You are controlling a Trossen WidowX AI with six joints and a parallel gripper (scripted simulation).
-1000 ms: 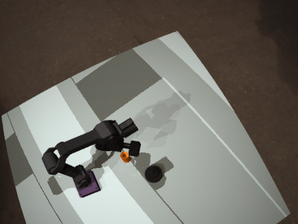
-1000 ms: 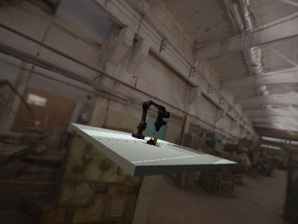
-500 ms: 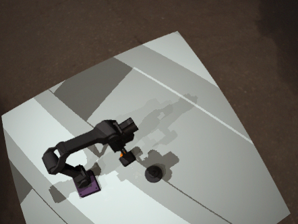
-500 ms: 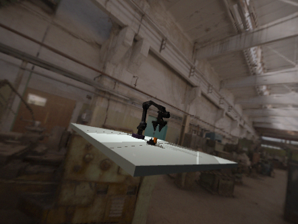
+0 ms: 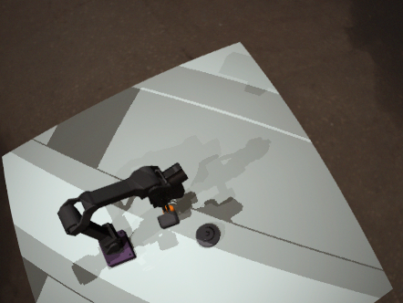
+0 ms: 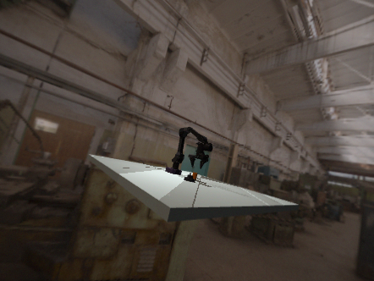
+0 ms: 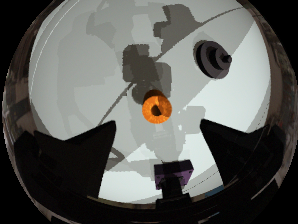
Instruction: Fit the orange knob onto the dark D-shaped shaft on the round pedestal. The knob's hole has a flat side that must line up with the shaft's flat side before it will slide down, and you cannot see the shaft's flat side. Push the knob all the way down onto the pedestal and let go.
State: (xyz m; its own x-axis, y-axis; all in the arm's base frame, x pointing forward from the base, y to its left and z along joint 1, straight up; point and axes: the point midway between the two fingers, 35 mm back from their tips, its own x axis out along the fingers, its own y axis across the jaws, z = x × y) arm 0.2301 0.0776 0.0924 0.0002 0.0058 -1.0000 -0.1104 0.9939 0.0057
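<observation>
Right now the orange knob is 7 cm below my gripper tip. Also, from my gripper tip: dark round pedestal 12 cm to the right, 11 cm ahead, 7 cm below.
</observation>
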